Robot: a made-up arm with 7 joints. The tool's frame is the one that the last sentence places.
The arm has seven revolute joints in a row. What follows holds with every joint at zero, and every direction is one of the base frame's. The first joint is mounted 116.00 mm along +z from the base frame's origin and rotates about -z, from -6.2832 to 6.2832 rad. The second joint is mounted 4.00 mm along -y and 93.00 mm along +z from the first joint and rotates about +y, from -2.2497 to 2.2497 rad. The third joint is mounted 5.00 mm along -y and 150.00 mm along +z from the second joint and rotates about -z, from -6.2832 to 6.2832 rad. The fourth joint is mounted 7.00 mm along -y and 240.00 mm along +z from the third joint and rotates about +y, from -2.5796 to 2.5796 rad. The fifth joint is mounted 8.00 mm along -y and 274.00 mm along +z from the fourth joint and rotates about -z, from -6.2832 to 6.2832 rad. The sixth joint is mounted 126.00 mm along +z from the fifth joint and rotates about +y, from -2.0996 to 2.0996 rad. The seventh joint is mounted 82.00 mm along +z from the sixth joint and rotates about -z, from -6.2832 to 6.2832 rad. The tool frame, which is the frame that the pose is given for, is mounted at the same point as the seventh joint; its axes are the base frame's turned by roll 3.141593, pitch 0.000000 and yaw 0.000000 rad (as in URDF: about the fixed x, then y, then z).
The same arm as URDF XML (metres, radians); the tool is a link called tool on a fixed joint. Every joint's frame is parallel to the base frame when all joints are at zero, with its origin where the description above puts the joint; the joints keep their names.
<robot name="arm">
<link name="base"/>
<link name="link1"/>
<link name="link2"/>
<link name="link3"/>
<link name="link4"/>
<link name="link5"/>
<link name="link6"/>
<link name="link7"/>
<link name="tool"/>
<joint name="joint 1" type="revolute"><parent link="base"/><child link="link1"/><origin xyz="0 0 0.116"/><axis xyz="0 0 -1"/><limit lower="-6.2832" upper="6.2832"/></joint>
<joint name="joint 2" type="revolute"><parent link="link1"/><child link="link2"/><origin xyz="0 -0.004 0.093"/><axis xyz="0 1 0"/><limit lower="-2.2497" upper="2.2497"/></joint>
<joint name="joint 3" type="revolute"><parent link="link2"/><child link="link3"/><origin xyz="0 -0.005 0.15"/><axis xyz="0 0 -1"/><limit lower="-6.2832" upper="6.2832"/></joint>
<joint name="joint 4" type="revolute"><parent link="link3"/><child link="link4"/><origin xyz="0 -0.007 0.24"/><axis xyz="0 1 0"/><limit lower="-2.5796" upper="2.5796"/></joint>
<joint name="joint 5" type="revolute"><parent link="link4"/><child link="link5"/><origin xyz="0 -0.008 0.274"/><axis xyz="0 0 -1"/><limit lower="-6.2832" upper="6.2832"/></joint>
<joint name="joint 6" type="revolute"><parent link="link5"/><child link="link6"/><origin xyz="0 0 0.126"/><axis xyz="0 1 0"/><limit lower="-2.0996" upper="2.0996"/></joint>
<joint name="joint 7" type="revolute"><parent link="link6"/><child link="link7"/><origin xyz="0 0 0.082"/><axis xyz="0 0 -1"/><limit lower="-6.2832" upper="6.2832"/></joint>
<joint name="tool_fixed" type="fixed"><parent link="link7"/><child link="tool"/><origin xyz="0 0 0" rpy="-3.1416 0 0"/></joint>
</robot>

